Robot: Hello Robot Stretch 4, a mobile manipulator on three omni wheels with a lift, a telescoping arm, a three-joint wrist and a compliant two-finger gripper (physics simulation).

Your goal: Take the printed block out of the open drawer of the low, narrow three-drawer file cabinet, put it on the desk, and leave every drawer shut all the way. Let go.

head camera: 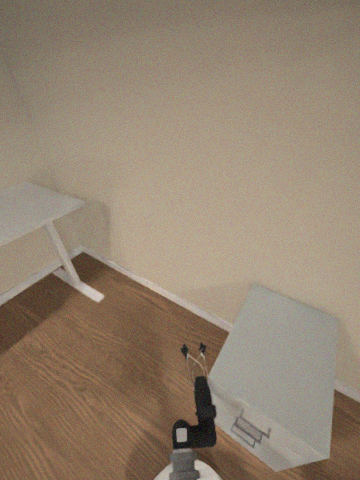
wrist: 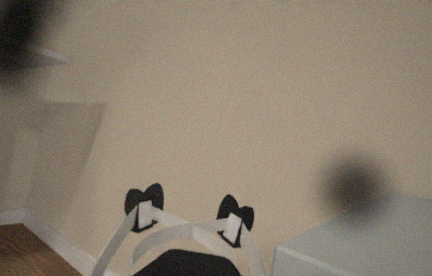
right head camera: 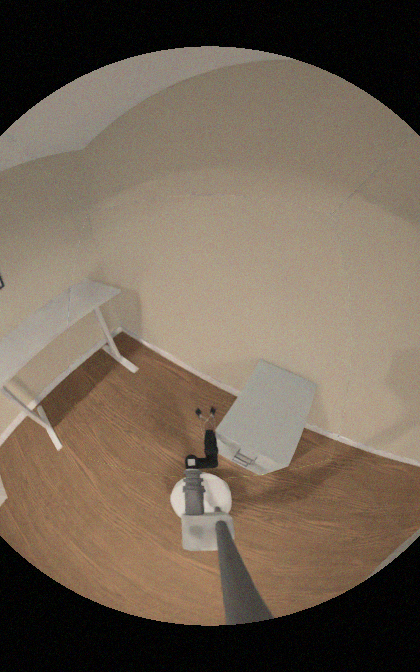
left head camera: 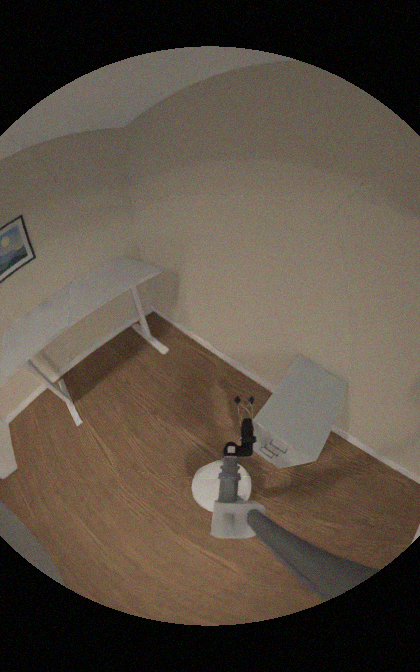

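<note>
A low grey file cabinet (head camera: 285, 350) (left head camera: 300, 410) (right head camera: 270, 415) (wrist: 370, 235) stands against the wall on the right. Its top and its front with dark handles show in the head views. No drawer stands visibly out, though the lower front is hard to make out. The printed block does not show in any view. The light-topped desk (head camera: 30, 210) (left head camera: 85, 295) (right head camera: 55, 317) stands at the left, well away from the gripper. My gripper (head camera: 193, 347) (left head camera: 244, 400) (right head camera: 206, 412) (wrist: 190, 205) is partly open and empty, in the air left of the cabinet in the head views.
A desk leg with a foot (head camera: 82, 287) (left head camera: 152, 340) (right head camera: 121, 361) reaches onto the wooden floor (head camera: 90, 380). The wall (head camera: 200, 175) runs behind desk and cabinet. A framed picture (left head camera: 15, 249) hangs at the left. A pale object (left head camera: 6, 450) stands at the left edge.
</note>
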